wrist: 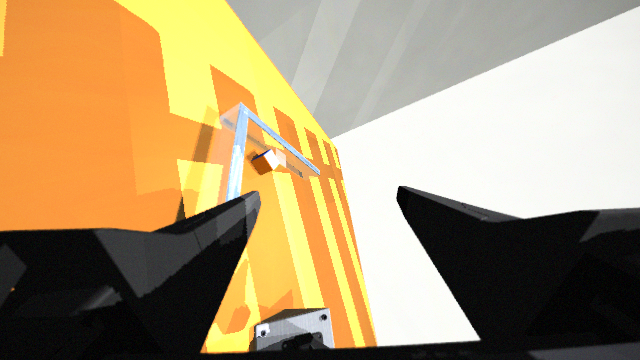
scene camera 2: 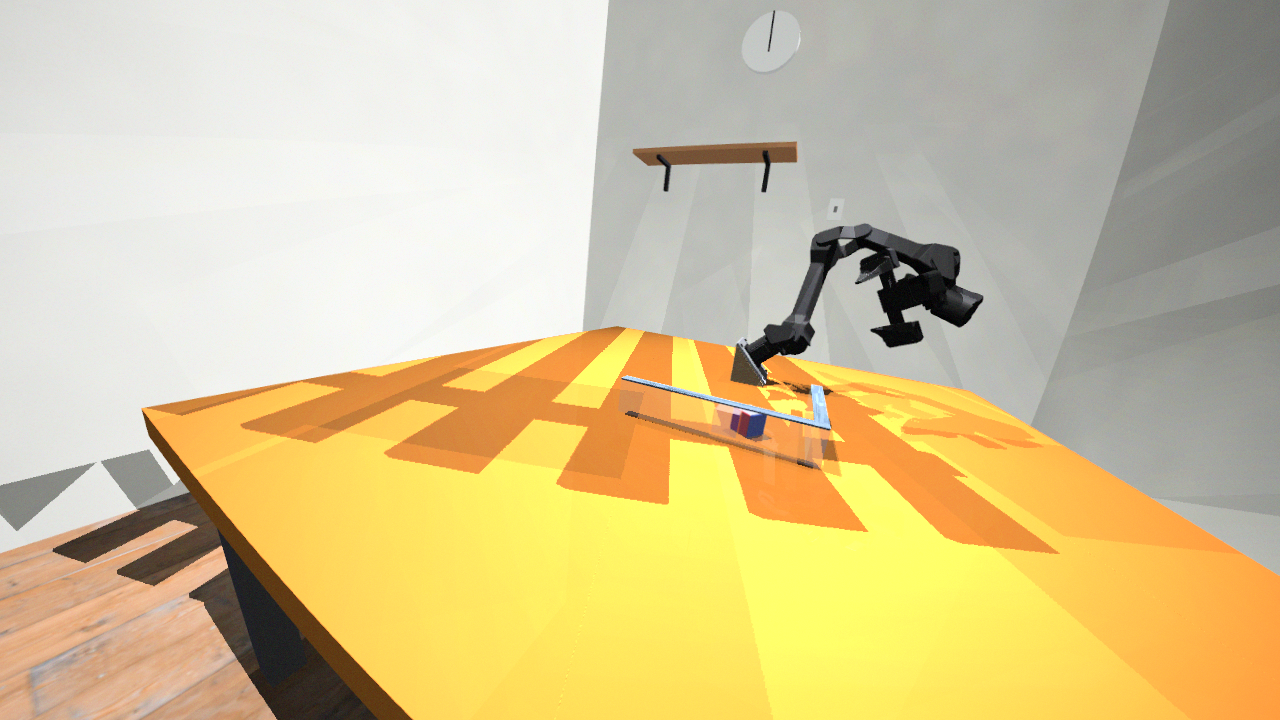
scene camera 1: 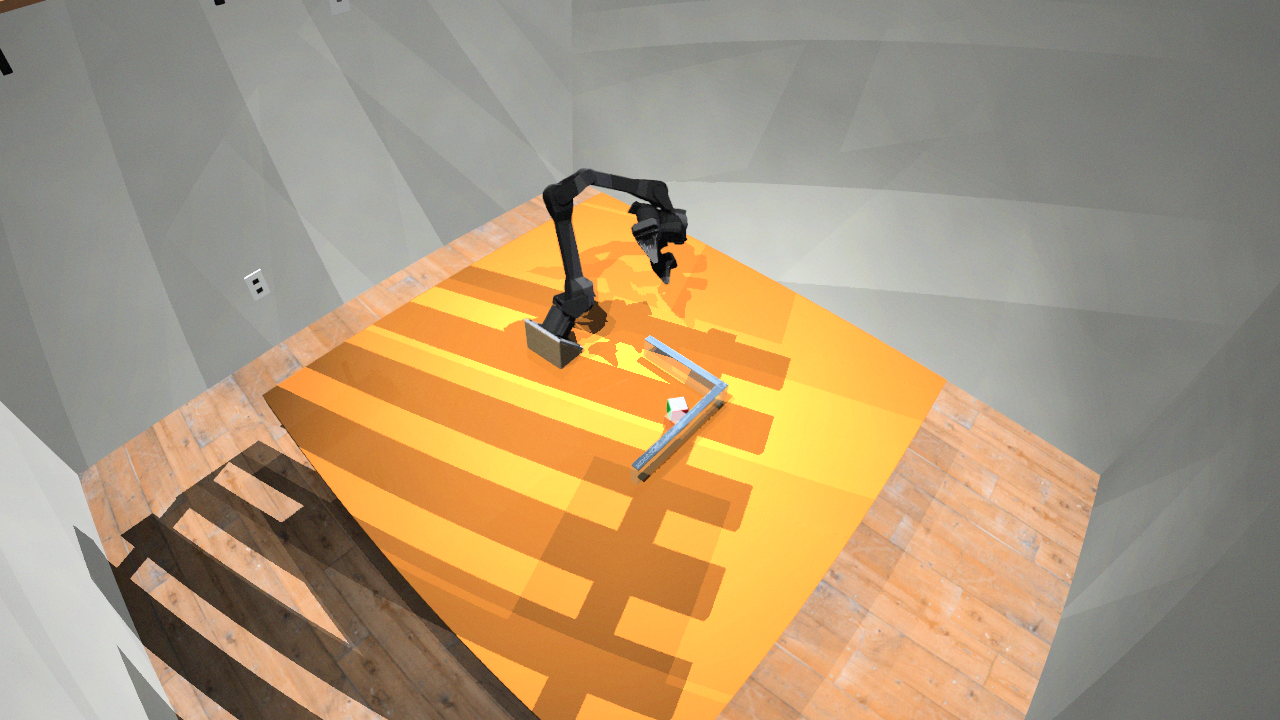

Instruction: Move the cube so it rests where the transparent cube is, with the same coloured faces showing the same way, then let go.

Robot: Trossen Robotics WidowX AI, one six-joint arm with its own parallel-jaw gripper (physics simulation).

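Where they show: gripper, between the fingertips: (wrist: 328, 195) (scene camera 2: 865, 306) (scene camera 1: 661, 274); arm's base, origin of its link: (scene camera 2: 752, 355) (scene camera 1: 553, 332).
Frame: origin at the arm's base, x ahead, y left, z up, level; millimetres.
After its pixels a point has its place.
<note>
A small cube (scene camera 1: 677, 403) @[x 360, y 33, z -21 mm] (scene camera 2: 753, 424) (wrist: 263, 163) @[x 348, y 49, z -35 mm] sits inside the corner of the clear walls. It shows white and green in scene camera 1, blue and red in scene camera 2, and white, orange and a thin blue edge in the wrist view. A faint pale transparent cube (scene camera 2: 725, 413) (wrist: 281, 159) stands right beside it, partly overlapping it in the views; its face colours are hard to tell. My gripper (scene camera 1: 660, 271) @[x 177, y 194, z 162 mm] (scene camera 2: 870, 306) @[x 177, y 194, z 162 mm] (wrist: 328, 195) @[x 177, y 194, z 162 mm] is open and empty, high above the table and well away from the cube, past the arm's base.
Two transparent walls with light blue top edges (scene camera 1: 687, 361) @[x 310, y 140, z -2 mm] (scene camera 2: 680, 392) @[x 417, y -72, z -2 mm] (wrist: 239, 150) @[x 318, y 137, z -2 mm] form an L around the cube, one close to it. The arm's base plate (scene camera 1: 549, 344) @[x 27, y -39, z 5 mm] (scene camera 2: 746, 365) @[x 60, y -6, z -15 mm] (wrist: 320, 322) @[x 44, y -22, z 24 mm] stands on the orange table (scene camera 1: 859, 394) @[x 688, y 390, z -61 mm] (scene camera 2: 501, 573) @[x 757, y -104, z -62 mm] near the open side of the L.
</note>
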